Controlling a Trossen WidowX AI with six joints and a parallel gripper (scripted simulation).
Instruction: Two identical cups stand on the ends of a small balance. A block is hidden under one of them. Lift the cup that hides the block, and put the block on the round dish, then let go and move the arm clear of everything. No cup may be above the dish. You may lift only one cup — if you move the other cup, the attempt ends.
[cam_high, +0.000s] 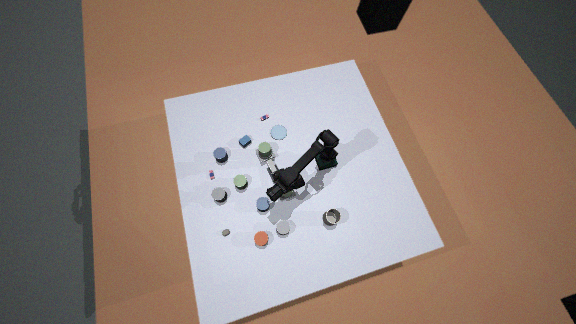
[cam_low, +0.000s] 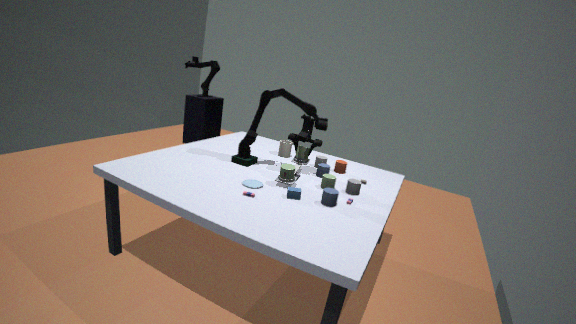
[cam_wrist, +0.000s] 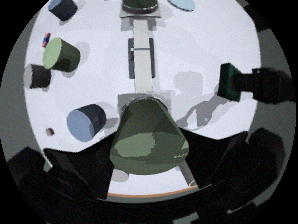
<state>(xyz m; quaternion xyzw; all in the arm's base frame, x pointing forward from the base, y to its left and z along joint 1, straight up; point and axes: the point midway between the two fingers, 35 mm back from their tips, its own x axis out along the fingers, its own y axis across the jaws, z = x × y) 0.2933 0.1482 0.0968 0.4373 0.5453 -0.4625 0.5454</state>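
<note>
Right now the grey block is 1 cm to the right of my gripper tip and 2 cm below it. Also, from my gripper tip: beige cup (20 cm behind, 19 cm to the left, 6 cm below); pale blue round dish (7 cm behind, 38 cm to the right, 9 cm below); orange cup (19 cm ahead, 18 cm to the left, 6 cm below).
</note>
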